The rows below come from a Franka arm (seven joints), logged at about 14 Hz.
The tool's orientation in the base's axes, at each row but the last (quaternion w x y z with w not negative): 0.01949 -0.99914 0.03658 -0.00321; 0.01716 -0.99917 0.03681 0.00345; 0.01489 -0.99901 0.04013 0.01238; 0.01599 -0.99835 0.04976 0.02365; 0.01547 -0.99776 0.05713 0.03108; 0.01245 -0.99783 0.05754 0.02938; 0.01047 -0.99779 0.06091 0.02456; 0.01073 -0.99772 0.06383 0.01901
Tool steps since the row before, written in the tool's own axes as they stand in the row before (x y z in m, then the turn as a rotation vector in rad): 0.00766 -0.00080 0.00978 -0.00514 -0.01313 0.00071; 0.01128 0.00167 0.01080 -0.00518 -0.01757 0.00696; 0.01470 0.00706 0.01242 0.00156 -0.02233 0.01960; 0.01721 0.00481 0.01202 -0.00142 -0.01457 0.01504; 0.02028 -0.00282 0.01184 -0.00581 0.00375 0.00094; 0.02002 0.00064 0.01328 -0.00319 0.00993 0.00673; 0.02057 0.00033 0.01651 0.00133 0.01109 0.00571; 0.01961 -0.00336 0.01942 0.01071 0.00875 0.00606
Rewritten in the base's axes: 0.00777 0.00061 -0.00970 -0.00416 0.01349 -0.00022; 0.01107 -0.00212 -0.01094 -0.00391 0.01813 -0.00632; 0.01379 -0.00783 -0.01299 0.00289 0.02273 -0.01898; 0.01608 -0.00607 -0.01298 -0.00064 0.01515 -0.01452; 0.01972 0.00092 -0.01303 -0.00625 -0.00303 -0.00067; 0.01902 -0.00254 -0.01447 -0.00470 -0.00931 -0.00674; 0.01956 -0.00242 -0.01753 -0.00031 -0.01103 -0.00597; 0.01916 0.00131 -0.02011 0.00928 -0.00989 -0.00664
